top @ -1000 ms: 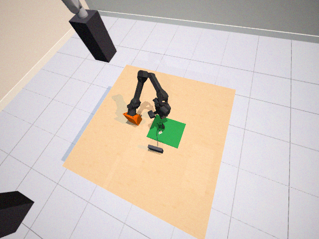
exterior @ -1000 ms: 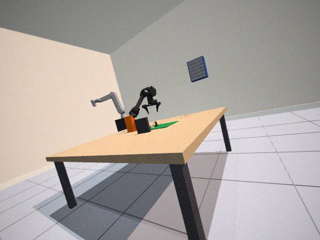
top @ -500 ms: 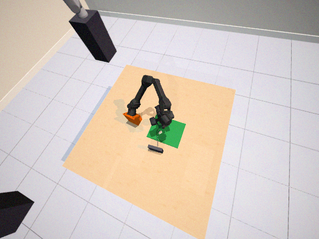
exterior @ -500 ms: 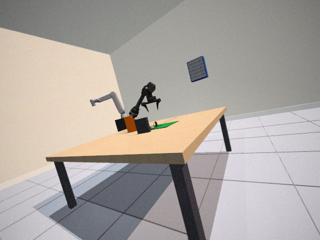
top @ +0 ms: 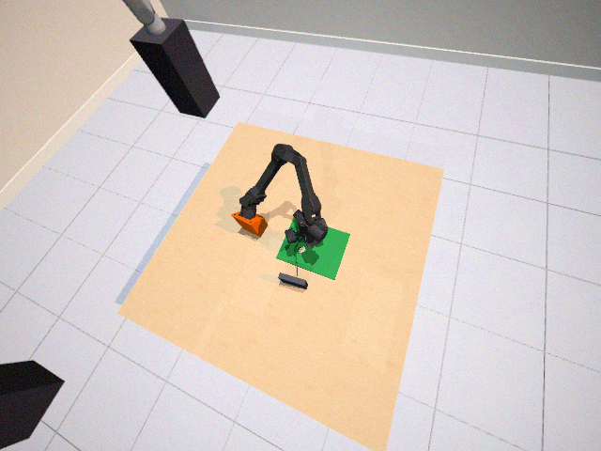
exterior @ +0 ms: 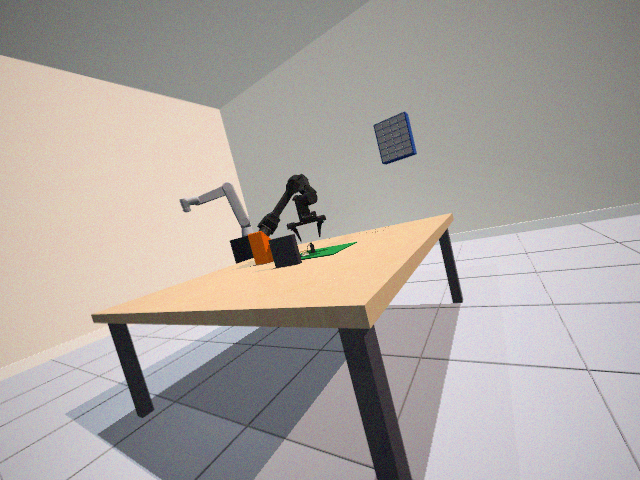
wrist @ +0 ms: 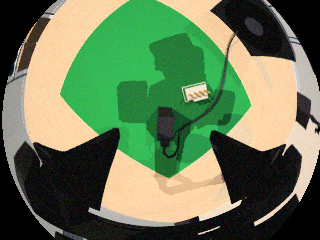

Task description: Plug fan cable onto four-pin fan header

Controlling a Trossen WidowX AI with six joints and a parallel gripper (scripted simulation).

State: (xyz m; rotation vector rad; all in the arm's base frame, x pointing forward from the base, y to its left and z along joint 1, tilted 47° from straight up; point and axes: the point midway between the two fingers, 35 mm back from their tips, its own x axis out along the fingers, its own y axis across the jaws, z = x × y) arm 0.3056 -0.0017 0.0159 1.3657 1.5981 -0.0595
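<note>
Now: the black fan plug 40 mm below my gripper tip, 10 mm to the left of it and 10 mm behind it. Round my gripper tip: green board 80 mm below, 30 mm ahead, 10 mm to the right; four-pin fan header 70 mm below, 50 mm to the right, 10 mm behind; black fan 210 mm to the right, 10 mm below, 10 mm ahead.
</note>
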